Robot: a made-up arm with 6 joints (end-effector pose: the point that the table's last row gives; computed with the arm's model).
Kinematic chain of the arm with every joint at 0, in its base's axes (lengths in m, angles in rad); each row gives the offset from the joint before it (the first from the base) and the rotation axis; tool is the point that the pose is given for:
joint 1: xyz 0 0 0.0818 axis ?
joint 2: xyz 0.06 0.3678 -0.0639 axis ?
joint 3: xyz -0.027 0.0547 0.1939 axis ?
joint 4: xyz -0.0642 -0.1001 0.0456 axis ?
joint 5: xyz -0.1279 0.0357 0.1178 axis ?
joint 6: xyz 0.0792 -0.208 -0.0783 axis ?
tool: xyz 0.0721 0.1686 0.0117
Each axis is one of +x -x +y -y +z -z.
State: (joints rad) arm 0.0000 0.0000 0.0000 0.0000 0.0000 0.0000
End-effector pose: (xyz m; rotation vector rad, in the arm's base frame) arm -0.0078 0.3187 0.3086 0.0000 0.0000 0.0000
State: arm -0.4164 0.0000 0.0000 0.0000 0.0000 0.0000
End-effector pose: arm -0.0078 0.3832 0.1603 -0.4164 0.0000 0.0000
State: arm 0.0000 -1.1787 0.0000 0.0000 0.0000 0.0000
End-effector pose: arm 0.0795 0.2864 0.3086 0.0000 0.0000 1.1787
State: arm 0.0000 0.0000 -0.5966 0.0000 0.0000 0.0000
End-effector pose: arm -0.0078 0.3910 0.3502 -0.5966 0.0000 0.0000
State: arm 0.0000 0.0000 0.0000 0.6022 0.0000 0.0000
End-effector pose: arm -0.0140 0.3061 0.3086 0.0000 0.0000 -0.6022
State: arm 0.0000 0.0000 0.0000 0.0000 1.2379 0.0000
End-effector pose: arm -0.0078 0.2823 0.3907 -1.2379 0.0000 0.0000
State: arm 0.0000 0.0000 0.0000 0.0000 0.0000 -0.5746
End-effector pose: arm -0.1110 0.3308 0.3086 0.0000 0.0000 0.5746
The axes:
joint 1: +x
joint 2: -z
joint 3: +x
joint 4: -z
joint 5: -x
joint 6: -z

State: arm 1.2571 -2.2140 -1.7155 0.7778 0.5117 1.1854
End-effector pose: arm -0.1130 -0.3735 0.2924 1.5401 -1.6610 -1.4502
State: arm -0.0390 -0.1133 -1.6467 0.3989 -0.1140 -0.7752
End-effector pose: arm -0.1507 0.5023 0.2346 -1.5858 0.1800 0.4224
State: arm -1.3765 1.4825 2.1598 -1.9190 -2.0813 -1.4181
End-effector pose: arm 0.2080 -0.1014 -0.4907 -0.5453 -0.4134 -2.6646
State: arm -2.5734 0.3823 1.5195 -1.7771 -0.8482 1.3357
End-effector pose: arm 0.0595 -0.3243 -0.3279 -1.0763 0.6369 0.0952
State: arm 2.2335 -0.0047 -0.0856 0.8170 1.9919 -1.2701
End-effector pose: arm -0.1524 -0.6144 0.2234 0.6047 0.5434 1.5956
